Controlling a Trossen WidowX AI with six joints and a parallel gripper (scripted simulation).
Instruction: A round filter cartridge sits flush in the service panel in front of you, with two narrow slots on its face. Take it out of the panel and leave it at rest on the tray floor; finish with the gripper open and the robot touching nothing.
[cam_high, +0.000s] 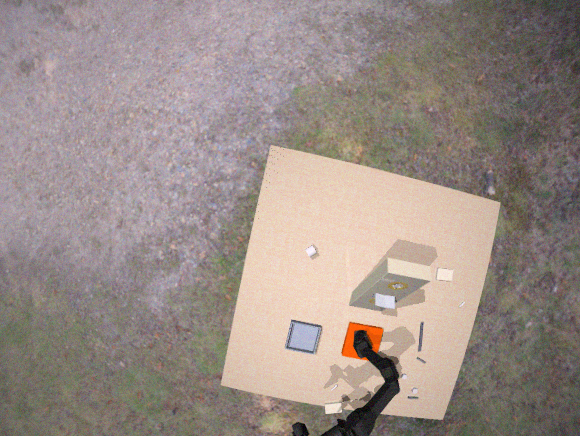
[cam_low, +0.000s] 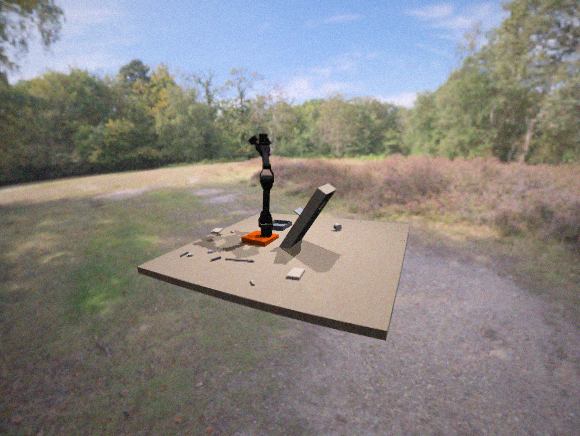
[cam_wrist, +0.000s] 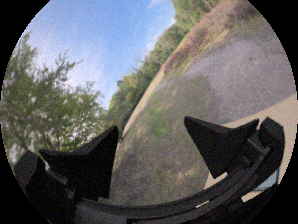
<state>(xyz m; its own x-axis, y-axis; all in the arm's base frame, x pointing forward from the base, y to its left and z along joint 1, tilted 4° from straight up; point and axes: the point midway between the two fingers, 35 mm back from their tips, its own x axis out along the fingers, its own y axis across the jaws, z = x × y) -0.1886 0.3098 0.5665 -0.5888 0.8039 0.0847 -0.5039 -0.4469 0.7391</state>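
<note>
Now: the round filter cartridge 520 mm ahead of my gripper tip, 420 mm to the right of it and 320 mm below it. Round my gripper tip: grey-blue square tray: 160 mm ahead, 70 mm to the right, 590 mm below.
</note>
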